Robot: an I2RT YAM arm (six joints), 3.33 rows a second.
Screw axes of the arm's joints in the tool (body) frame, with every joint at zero. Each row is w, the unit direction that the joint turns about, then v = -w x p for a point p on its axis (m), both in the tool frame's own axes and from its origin. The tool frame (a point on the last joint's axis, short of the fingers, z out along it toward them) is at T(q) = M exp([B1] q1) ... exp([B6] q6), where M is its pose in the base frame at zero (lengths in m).
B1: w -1 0 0 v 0 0.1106 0
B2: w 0 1 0 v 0.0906 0 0.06
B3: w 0 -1 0 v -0.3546 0 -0.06
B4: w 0 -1 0 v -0.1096 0 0
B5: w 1 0 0 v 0 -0.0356 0
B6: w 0 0 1 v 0 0 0
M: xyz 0.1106 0 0.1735 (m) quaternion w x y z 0.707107 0 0.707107 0
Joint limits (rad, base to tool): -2.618..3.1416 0..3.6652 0..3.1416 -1.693..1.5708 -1.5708..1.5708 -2.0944..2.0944
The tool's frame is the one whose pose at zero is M.
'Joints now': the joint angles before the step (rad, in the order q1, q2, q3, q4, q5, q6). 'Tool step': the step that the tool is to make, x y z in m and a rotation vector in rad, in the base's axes. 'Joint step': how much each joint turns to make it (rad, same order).
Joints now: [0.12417 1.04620 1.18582 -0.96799 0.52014 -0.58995]
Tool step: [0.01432 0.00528 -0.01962 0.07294 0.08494 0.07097]
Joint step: [-0.00002 0.05493 -0.02938 0.00917 -0.10911 -0.00040]
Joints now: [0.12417 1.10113 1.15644 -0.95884 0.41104 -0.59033]
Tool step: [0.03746 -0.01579 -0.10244 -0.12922 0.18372 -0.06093]
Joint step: [-0.07171 0.17929 -0.26857 0.28802 0.08775 -0.07897]
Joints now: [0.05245 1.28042 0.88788 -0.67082 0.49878 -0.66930]
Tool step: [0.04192 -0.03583 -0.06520 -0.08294 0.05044 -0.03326]
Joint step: [-0.12932 0.26282 -0.06218 0.34559 0.02518 -0.14306]
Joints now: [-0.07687 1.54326 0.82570 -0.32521 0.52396 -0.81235]
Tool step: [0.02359 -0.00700 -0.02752 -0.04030 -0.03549 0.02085]
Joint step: [-0.01527 0.13922 -0.00002 0.20753 0.01219 -0.05838]
